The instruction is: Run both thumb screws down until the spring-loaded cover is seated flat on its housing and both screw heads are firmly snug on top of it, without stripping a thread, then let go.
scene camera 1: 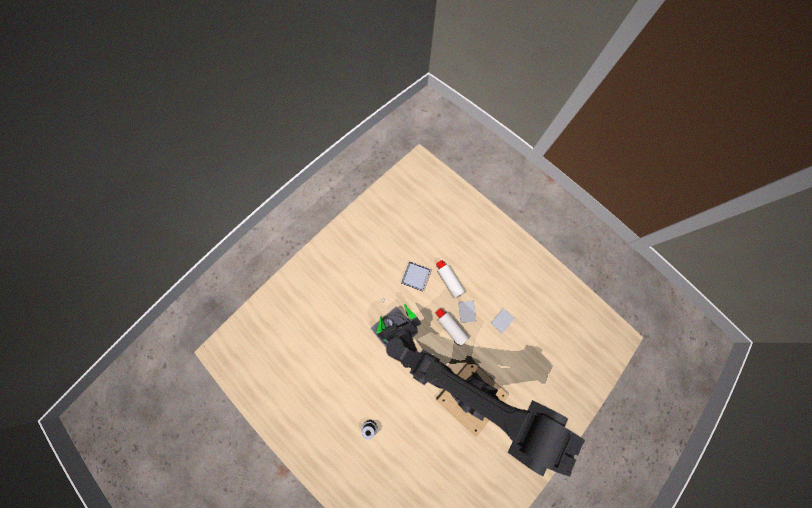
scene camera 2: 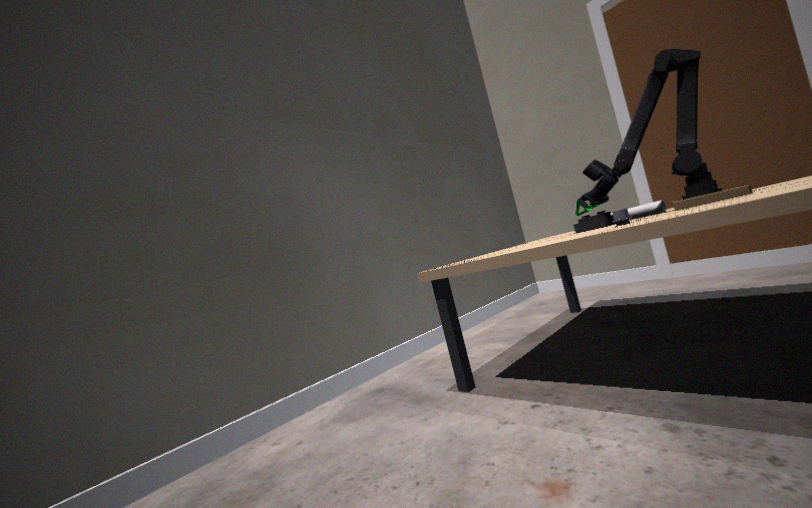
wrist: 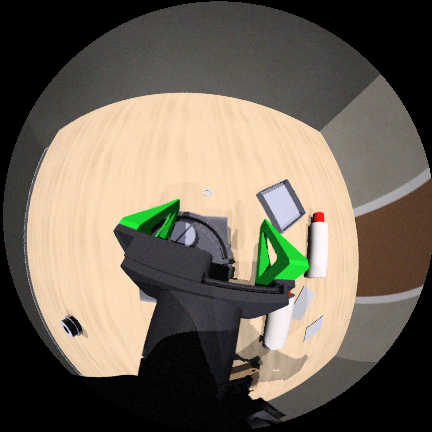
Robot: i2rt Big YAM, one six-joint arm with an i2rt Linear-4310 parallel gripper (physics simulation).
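Places are measured from the arm's base along level axes (x ahead, y left, z up), in millimetres.
Pixels of known places: gripper, fingertip midpoint: [scene camera 1: 392, 310] [scene camera 2: 583, 211] [wrist: 220, 212]; arm's base, link origin: [scene camera 2: 702, 196].
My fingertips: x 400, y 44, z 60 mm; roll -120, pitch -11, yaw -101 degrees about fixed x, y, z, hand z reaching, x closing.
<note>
Ahead of a thing's pixels: the offset from my fingertips to its top centre. "spot": to the spot under its first point.
The dark housing @(dx -56, dy +38, dz -30 mm) [scene camera 1: 397, 310] [scene camera 2: 592, 222] [wrist: 221, 222] lies on the table beneath my gripper [scene camera 1: 394, 315] [scene camera 2: 579, 209] [wrist: 221, 210]. A round rim and dark surface show on top; I cannot tell whether the cover is flat. One slotted silver screw head @(spot: dx -24, dy +34, dz -21 mm) [scene camera 1: 389, 322] [wrist: 187, 234] shows beside the left green finger in the wrist view, left of the middle of the finger gap. My gripper is open and empty, with the fingers pointing down over the housing. The other screw is not distinguishable; the gripper body hides the near part of the housing.
A shallow grey tray @(dx +58, dy -153, dz -66 mm) [scene camera 1: 416, 276] [wrist: 281, 205] and two white red-capped bottles @(dx -30, dy -249, dz -36 mm) [scene camera 1: 451, 279] @(dx -173, dy -138, dz -36 mm) [scene camera 1: 453, 328] [wrist: 318, 249] [wrist: 278, 325] lie right of the housing. Two thin grey plates @(dx -173, dy -227, dz -83 mm) [scene camera 1: 467, 311] @(dx -288, dy -315, dz -83 mm) [scene camera 1: 502, 320] lie beyond. A small ring @(dx +61, dy +5, dz -84 mm) [scene camera 1: 383, 300] [wrist: 207, 192] and a black-and-silver cylinder @(dx -281, dy +320, dz -36 mm) [scene camera 1: 368, 429] [wrist: 71, 326] also show.
</note>
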